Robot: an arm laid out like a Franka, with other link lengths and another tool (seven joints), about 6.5 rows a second.
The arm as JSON. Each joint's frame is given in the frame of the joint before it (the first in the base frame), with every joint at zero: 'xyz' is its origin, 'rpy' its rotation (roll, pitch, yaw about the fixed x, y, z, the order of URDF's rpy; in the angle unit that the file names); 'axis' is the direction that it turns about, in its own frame. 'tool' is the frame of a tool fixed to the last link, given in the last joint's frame.
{
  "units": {
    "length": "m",
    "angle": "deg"
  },
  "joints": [
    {
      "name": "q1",
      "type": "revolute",
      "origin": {
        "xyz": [
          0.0,
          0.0,
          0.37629
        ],
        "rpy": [
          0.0,
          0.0,
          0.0
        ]
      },
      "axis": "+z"
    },
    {
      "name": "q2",
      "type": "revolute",
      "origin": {
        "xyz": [
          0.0,
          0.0,
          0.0
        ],
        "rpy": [
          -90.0,
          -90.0,
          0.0
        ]
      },
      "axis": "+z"
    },
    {
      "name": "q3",
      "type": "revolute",
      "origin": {
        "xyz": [
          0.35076,
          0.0,
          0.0
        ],
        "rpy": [
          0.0,
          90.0,
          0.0
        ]
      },
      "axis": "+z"
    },
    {
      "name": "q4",
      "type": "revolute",
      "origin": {
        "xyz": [
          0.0,
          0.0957,
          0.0
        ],
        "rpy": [
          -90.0,
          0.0,
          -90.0
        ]
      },
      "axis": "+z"
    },
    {
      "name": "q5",
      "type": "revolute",
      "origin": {
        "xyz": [
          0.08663,
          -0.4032,
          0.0
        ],
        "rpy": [
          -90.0,
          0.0,
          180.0
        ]
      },
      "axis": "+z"
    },
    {
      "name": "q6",
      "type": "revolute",
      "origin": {
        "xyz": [
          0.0,
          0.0,
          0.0
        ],
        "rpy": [
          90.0,
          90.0,
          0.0
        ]
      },
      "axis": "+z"
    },
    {
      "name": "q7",
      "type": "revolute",
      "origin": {
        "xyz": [
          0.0,
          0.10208,
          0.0
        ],
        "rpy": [
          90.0,
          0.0,
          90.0
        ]
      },
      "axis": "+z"
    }
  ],
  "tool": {
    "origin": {
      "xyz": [
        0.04,
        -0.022,
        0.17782
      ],
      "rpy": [
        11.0,
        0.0,
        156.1
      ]
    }
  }
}
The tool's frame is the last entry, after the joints.
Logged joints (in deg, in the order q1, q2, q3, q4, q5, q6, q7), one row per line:
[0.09, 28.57, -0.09, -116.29, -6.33, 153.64, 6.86]
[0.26, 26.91, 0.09, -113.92, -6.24, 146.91, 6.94]
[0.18, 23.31, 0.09, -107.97, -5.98, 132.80, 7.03]
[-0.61, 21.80, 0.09, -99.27, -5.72, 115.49, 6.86]
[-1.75, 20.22, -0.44, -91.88, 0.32, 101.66, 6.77]
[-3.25, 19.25, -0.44, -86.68, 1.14, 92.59, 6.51]
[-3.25, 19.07, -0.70, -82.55, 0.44, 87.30, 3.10]
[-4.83, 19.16, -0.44, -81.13, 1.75, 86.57, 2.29]
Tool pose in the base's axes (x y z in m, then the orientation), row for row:
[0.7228, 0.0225, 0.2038, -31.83, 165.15, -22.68]
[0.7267, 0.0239, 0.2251, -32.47, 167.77, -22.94]
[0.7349, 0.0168, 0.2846, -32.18, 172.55, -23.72]
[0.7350, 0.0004, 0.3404, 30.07, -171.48, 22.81]
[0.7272, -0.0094, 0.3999, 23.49, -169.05, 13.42]
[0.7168, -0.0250, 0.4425, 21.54, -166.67, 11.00]
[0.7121, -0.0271, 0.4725, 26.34, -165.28, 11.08]
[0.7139, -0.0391, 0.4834, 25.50, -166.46, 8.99]
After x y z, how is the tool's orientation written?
As a rotation vector, in degrees.
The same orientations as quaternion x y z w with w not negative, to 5 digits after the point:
[-0.18680, 0.96920, -0.13310, 0.08966]
[-0.18791, 0.97092, -0.13276, 0.06613]
[-0.18163, 0.97389, -0.13388, 0.02513]
[0.17113, -0.97590, 0.12981, 0.03852]
[0.13680, -0.98453, 0.07816, 0.07671]
[0.12724, -0.98458, 0.06498, 0.10092]
[0.15614, -0.97974, 0.06568, 0.10685]
[0.15047, -0.98222, 0.05305, 0.09896]

